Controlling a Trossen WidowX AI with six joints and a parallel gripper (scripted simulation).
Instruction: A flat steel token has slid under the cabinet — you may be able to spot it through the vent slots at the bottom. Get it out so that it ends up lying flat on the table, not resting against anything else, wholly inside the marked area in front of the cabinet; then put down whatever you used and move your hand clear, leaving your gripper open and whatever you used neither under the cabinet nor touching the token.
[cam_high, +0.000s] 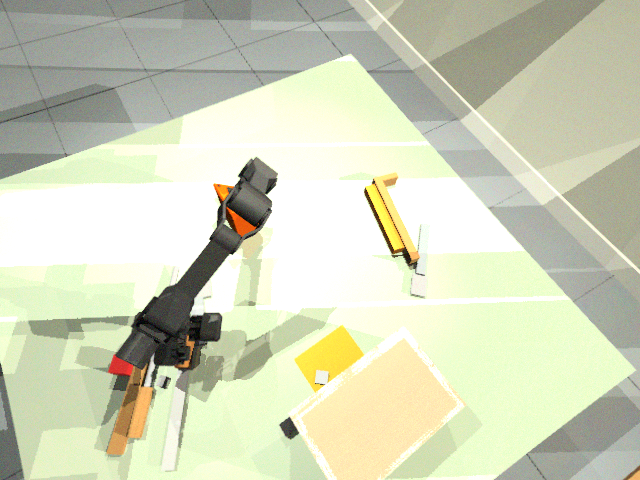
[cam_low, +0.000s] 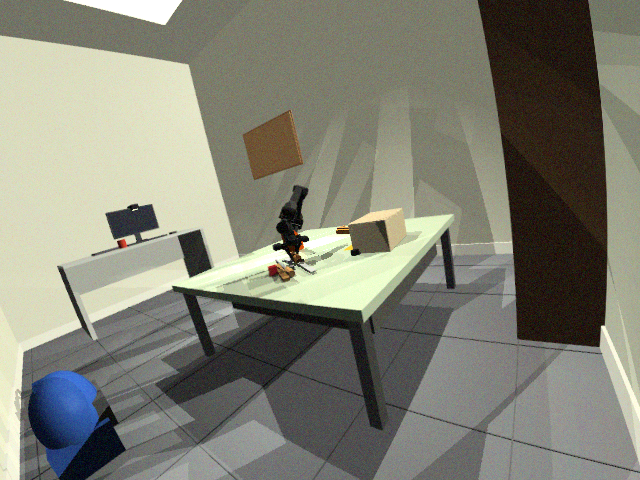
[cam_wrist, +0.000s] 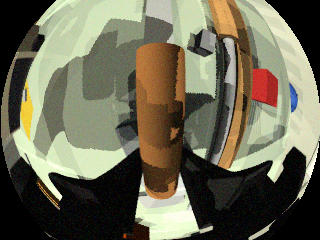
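Right now the short bar is 50 mm behind my gripper tip and 20 mm below it. Also, from my gripper tip: long wooden stick 50 mm ahead, 130 mm to the right, 20 mm below; then red cube 10 mm ahead, 150 mm to the right, 10 mm below; then small grey cube 80 mm ahead, 80 mm to the right, 20 mm below.
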